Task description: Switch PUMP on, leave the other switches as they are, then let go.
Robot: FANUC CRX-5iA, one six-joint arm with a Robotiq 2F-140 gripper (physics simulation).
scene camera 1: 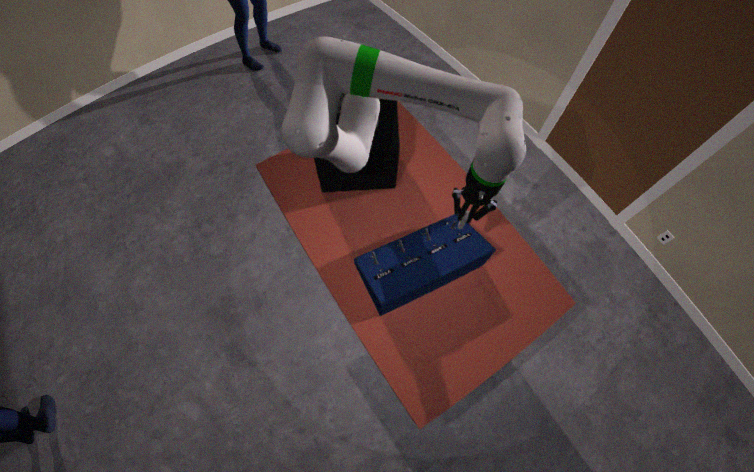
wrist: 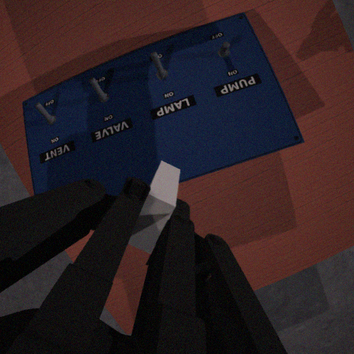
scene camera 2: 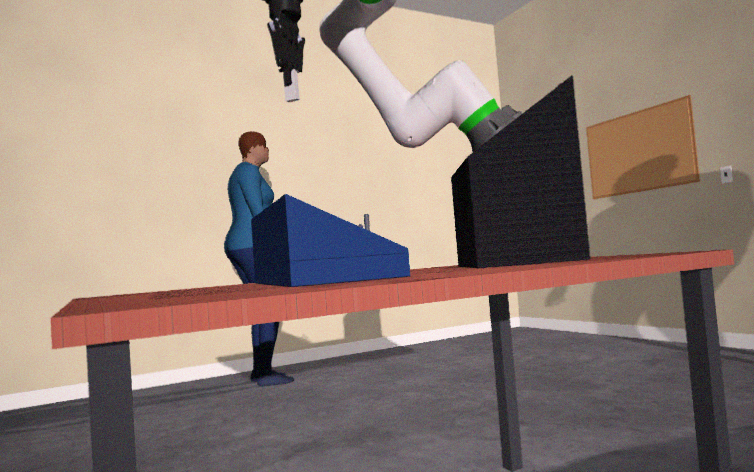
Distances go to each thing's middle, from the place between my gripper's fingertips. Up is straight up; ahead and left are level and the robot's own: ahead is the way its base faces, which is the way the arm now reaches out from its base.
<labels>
My gripper is now 350 mm above the blue switch panel point(scene camera 2: 294, 243), 60 mm past it and 30 mm to the left of it.
</labels>
